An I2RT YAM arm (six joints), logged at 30 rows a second.
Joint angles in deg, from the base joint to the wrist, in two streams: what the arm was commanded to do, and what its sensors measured. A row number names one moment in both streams.
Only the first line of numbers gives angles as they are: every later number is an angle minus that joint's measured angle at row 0.
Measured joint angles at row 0:
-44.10 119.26 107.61 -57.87 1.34 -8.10
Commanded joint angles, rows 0 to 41:
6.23 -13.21 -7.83 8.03 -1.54 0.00
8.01 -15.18 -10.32 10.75 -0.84 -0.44
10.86 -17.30 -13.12 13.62 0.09 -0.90
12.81 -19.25 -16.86 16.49 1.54 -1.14
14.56 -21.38 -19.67 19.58 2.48 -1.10
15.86 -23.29 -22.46 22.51 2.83 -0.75
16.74 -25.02 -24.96 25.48 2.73 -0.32
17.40 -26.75 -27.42 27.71 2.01 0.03
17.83 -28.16 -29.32 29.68 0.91 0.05
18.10 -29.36 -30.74 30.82 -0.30 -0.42
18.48 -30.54 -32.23 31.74 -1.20 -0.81
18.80 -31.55 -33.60 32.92 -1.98 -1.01
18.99 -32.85 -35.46 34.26 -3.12 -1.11
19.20 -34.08 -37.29 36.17 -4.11 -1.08
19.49 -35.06 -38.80 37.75 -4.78 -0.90
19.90 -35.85 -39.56 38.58 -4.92 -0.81
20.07 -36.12 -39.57 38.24 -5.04 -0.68
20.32 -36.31 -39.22 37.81 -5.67 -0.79
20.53 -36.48 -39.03 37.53 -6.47 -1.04
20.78 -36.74 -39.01 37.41 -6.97 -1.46
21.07 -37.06 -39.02 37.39 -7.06 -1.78
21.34 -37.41 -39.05 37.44 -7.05 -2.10
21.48 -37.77 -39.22 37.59 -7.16 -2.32
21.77 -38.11 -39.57 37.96 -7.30 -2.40
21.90 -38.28 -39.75 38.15 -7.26 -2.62
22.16 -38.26 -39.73 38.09 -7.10 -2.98
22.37 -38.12 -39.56 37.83 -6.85 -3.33
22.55 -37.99 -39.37 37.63 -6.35 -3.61
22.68 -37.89 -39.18 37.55 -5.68 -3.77
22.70 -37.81 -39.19 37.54 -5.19 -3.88
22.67 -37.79 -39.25 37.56 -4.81 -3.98
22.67 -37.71 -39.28 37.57 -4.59 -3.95
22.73 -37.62 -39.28 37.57 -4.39 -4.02
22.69 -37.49 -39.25 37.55 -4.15 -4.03
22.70 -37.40 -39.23 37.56 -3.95 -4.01
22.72 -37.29 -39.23 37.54 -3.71 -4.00
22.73 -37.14 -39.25 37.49 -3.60 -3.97
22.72 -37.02 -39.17 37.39 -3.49 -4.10
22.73 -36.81 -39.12 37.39 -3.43 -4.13
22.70 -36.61 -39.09 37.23 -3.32 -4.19
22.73 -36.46 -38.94 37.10 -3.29 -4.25
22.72 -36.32 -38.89 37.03 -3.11 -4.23
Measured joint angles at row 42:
22.45 -36.45 -38.88 36.85 -4.19 -3.67
